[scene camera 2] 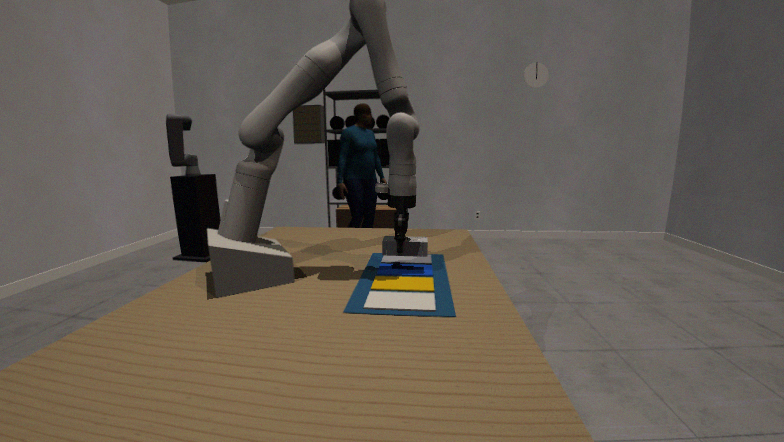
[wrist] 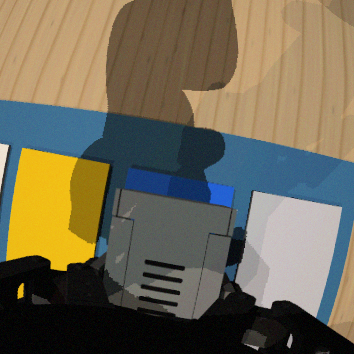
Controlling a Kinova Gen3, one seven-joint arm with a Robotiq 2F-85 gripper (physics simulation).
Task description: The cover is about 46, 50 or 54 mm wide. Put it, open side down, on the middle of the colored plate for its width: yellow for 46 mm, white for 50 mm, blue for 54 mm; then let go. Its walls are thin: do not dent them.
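Places are measured from the arm's base along level axes (x ahead, y left, z up), in metres.
Where they show: gripper, fingertip midpoint: (scene camera 2: 400,250) (wrist: 162,278); arm's base, link origin: (scene camera 2: 238,237).
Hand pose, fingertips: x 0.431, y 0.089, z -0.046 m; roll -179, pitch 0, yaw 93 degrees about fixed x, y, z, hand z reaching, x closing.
Observation:
Things, the pixels of their top centre, and the offset from my fingertips. "spot": a spot on its surface instead. Level surfaces: height alone.
- grey cover, top centre: (wrist: 153,323) (scene camera 2: 405,238) dx +0.013, dy +0.001, dz +0.034 m
- blue plate, surface spot: (wrist: 222,196) spot: dx -0.055, dy +0.029, dz -0.054 m
- yellow plate, top centre: (wrist: 47,246) (scene camera 2: 403,282) dx +0.018, dy -0.095, dz -0.054 m
- pale grey-white plate, surface spot: (wrist: 305,240) spot: dx -0.035, dy +0.104, dz -0.054 m
- white plate, top centre: (scene camera 2: 400,300) dx +0.022, dy -0.190, dz -0.054 m
- blue mat, surface height: dz -0.058 m
- wooden table, surface height: dz -0.060 m
My gripper (scene camera 2: 400,250) (wrist: 162,278) is shut on the grey cover (scene camera 2: 417,246) (wrist: 170,227), with a finger on each side. The cover is held level above the mat. In the wrist view it overlaps the blue plate (scene camera 2: 384,271) (wrist: 222,196), whose far end shows beyond it. The yellow plate (scene camera 2: 403,283) (wrist: 40,200) lies to its left there. A pale grey-white plate (scene camera 2: 409,259) (wrist: 305,240) lies to its right. A white plate (scene camera 2: 400,300) lies at the near end of the row. The cover's open underside and the gap below it are hidden.
The plates lie on a blue mat (scene camera 2: 445,293) (wrist: 280,170) on the wooden table (scene camera 2: 274,356) (wrist: 45,55). The robot's base (scene camera 2: 247,274) stands left of the mat. A person (scene camera 2: 359,153) stands behind the table, before a shelf rack (scene camera 2: 327,181).

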